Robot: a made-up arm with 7 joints. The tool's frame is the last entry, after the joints.
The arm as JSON. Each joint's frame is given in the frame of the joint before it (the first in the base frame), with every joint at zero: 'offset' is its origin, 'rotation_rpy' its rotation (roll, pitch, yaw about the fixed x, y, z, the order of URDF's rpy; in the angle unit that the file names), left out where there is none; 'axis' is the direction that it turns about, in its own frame. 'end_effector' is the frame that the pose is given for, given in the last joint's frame.
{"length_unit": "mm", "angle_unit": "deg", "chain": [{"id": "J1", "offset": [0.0, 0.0, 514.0], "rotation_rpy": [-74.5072, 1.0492, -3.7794], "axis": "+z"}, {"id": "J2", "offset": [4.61, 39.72, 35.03], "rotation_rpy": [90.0, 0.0, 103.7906], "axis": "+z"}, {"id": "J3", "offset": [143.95, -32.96, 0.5], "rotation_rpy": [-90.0, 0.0, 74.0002], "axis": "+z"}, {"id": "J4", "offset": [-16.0, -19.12, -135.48], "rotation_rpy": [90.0, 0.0, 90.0], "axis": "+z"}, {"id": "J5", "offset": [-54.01, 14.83, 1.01], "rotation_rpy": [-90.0, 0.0, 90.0], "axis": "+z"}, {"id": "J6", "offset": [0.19, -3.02, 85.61], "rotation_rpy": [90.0, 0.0, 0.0], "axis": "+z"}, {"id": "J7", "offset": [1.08, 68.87, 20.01], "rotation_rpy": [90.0, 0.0, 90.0], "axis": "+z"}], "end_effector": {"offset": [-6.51, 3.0, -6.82], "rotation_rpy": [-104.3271, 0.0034, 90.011]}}
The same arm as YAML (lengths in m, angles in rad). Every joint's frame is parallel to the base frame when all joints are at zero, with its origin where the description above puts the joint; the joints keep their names.
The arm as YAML. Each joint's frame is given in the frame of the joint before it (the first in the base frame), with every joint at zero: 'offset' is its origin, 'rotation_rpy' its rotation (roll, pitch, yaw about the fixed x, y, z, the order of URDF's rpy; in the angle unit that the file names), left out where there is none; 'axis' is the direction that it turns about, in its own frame. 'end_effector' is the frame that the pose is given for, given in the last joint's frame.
length_unit: m
angle_unit: rad
chain:
  - id: J1
    offset: [0.0, 0.0, 0.514]
    axis: [0.068403, 0.961235, 0.26711]
  - id: J2
    offset: [0.007, 0.044, -0.029]
    axis: [0.968889, -0.0002, -0.247497]
  - id: J3
    offset: [-0.036, 0.008, -0.143]
    axis: [0.247497, -0.0001, 0.968889]
  - id: J4
    offset: [-0.015, -0.016, -0.136]
    axis: [0.0002, 1.0, 0.0]
  - id: J5
    offset: [0.056, 0.001, 0.001]
    axis: [0.968889, -0.0002, -0.247497]
  - id: J6
    offset: [0.083, 0.003, -0.021]
    axis: [0.0002, 1.0, 0.0]
  - id: J7
    offset: [0.067, 0.02, -0.016]
    axis: [0.247497, -0.0001, 0.968889]
end_effector:
  offset: [-0.008, 0.003, -0.005]
  rotation_rpy: [-1.5708, 0.0, 1.5708]

